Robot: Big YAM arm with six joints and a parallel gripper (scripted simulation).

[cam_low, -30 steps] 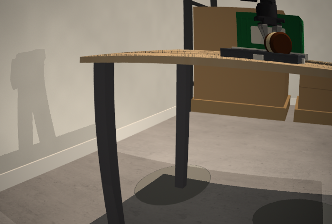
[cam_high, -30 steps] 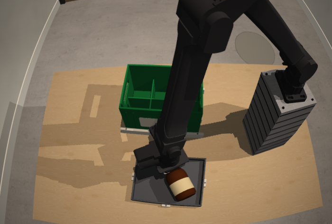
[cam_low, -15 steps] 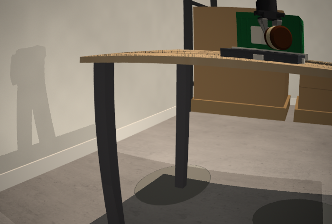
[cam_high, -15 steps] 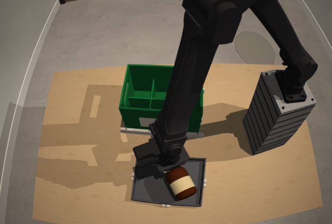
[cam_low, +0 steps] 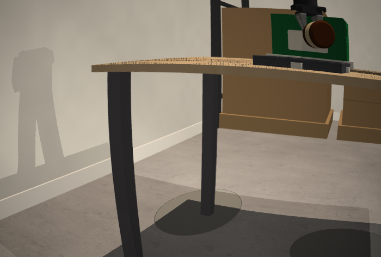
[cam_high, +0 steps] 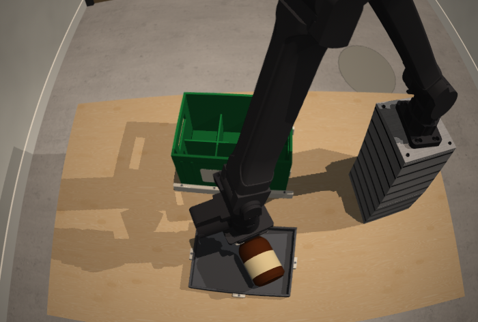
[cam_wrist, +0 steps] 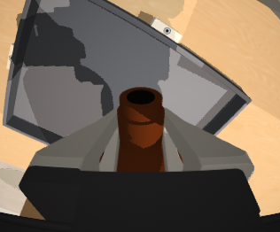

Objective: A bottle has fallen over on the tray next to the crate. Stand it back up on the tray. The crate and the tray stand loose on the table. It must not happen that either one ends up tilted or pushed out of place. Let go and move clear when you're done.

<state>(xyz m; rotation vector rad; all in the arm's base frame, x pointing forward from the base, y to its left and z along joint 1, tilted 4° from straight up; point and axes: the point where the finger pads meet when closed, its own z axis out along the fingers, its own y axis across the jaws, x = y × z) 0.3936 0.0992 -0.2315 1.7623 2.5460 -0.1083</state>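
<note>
Right now the brown bottle is 2 cm behind my hand and 5 cm to the left of it. The rest, counted from my hand: dark tray 1 cm ahead, 5 cm to the left, 8 cm below; green crate 1 cm ahead, 24 cm to the right, 1 cm below.
</note>
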